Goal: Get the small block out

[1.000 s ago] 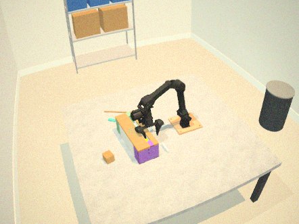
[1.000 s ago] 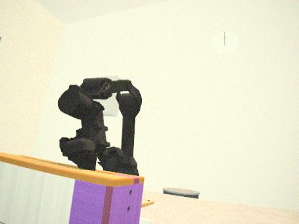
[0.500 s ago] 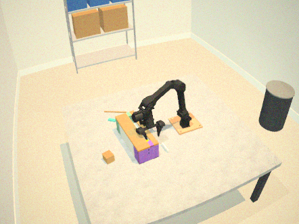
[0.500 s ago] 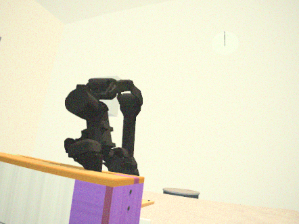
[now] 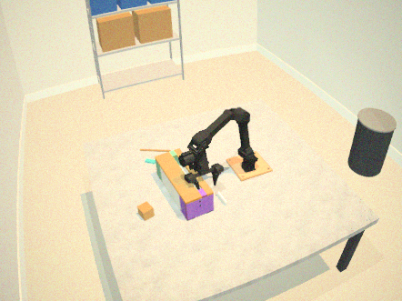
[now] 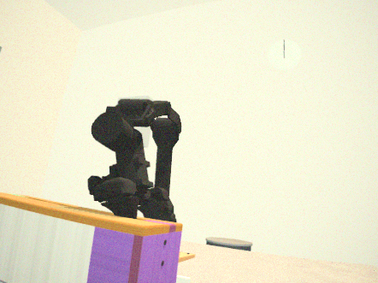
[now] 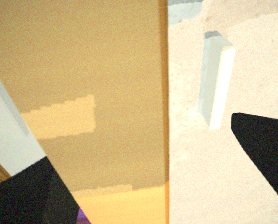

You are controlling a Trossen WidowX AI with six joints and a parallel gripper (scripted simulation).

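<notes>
Now: the yellow block 2 cm ahead of my gripper tip, 4 cm to the left of it and 4 cm below it. Also, from my gripper tip: orange cube: 31 cm ahead, 1 cm to the right, 6 cm below; box: 5 cm ahead, 11 cm to the right, 3 cm below; teal piece: 20 cm ahead, 41 cm to the right, 8 cm below.
</notes>
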